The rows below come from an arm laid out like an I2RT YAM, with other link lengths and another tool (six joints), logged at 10 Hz.
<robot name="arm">
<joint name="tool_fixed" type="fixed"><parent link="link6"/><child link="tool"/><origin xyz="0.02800 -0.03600 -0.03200" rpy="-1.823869 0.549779 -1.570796"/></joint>
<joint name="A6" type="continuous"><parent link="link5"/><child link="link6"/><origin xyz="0.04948 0.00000 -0.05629"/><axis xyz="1 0 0"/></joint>
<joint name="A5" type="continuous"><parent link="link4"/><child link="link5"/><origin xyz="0.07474 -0.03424 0.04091"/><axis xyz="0 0 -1"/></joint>
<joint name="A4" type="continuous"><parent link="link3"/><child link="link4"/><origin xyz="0.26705 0.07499 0.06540"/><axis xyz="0 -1 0"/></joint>
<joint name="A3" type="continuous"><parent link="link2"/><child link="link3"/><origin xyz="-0.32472 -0.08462 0.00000"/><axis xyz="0 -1 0"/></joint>
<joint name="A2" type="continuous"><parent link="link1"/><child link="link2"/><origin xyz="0.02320 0.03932 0.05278"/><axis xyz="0 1 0"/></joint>
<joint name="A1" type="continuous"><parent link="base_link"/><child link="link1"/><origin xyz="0.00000 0.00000 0.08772"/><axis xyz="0 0 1"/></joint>
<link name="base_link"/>
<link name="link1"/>
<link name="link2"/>
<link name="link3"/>
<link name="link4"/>
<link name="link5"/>
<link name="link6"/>
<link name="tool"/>
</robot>
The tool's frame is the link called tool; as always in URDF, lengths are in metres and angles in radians. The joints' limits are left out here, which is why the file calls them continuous.
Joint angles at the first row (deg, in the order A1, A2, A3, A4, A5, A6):
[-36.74 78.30 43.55 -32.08 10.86 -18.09]
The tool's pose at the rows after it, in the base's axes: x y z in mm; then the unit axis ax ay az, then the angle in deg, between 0 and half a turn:
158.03, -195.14, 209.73, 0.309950, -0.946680, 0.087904, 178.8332
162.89, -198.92, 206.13, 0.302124, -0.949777, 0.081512, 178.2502
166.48, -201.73, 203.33, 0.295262, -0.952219, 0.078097, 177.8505
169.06, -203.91, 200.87, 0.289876, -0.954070, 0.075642, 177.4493
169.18, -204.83, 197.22, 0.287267, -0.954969, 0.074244, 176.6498
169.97, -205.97, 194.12, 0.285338, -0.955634, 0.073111, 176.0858
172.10, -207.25, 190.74, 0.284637, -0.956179, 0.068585, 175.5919
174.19, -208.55, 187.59, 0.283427, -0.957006, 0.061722, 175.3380
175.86, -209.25, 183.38, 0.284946, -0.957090, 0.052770, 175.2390
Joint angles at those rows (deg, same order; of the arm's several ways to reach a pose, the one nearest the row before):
[-36.73 80.45 44.18 -31.99 10.64 -17.08]
[-36.73 82.55 45.15 -31.91 10.99 -16.12]
[-36.73 84.07 45.83 -31.73 11.34 -15.30]
[-36.74 85.27 46.31 -31.56 11.68 -14.69]
[-36.74 86.10 46.12 -31.16 12.31 -14.50]
[-36.74 86.91 46.07 -30.76 12.74 -14.35]
[-36.66 88.03 46.34 -30.65 12.89 -14.16]
[-36.69 89.14 46.75 -30.78 12.68 -13.90]
[-36.74 90.18 46.93 -30.80 12.12 -13.90]

